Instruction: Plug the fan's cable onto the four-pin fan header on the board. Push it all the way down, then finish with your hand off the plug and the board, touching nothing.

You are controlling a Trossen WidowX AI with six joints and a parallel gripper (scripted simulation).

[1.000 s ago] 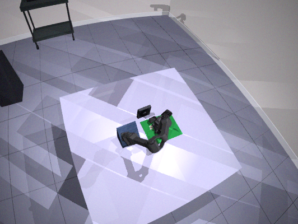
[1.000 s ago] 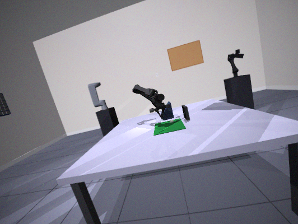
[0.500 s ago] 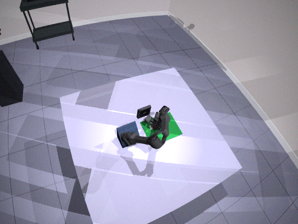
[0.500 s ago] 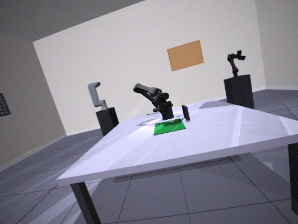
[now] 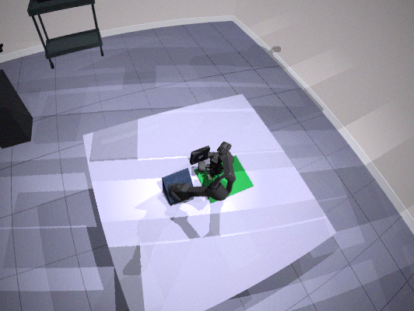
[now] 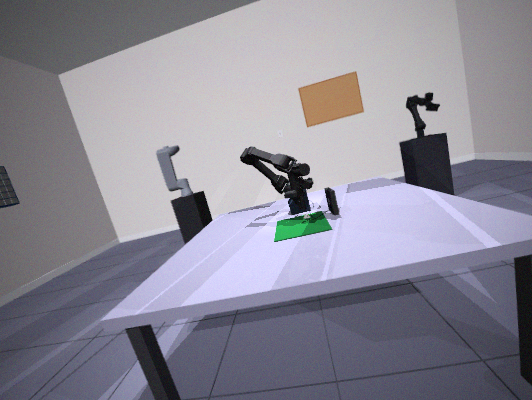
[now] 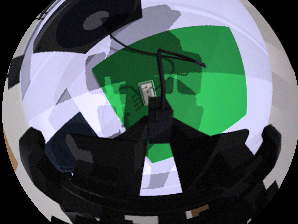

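The green board is 9 cm ahead of my gripper tip, 2 cm to the right of it and 8 cm below it. Also, from my gripper tip: black fan (2 cm behind, 15 cm to the left, 1 cm below); dark fan plug (1 cm to the left, 1 cm above).
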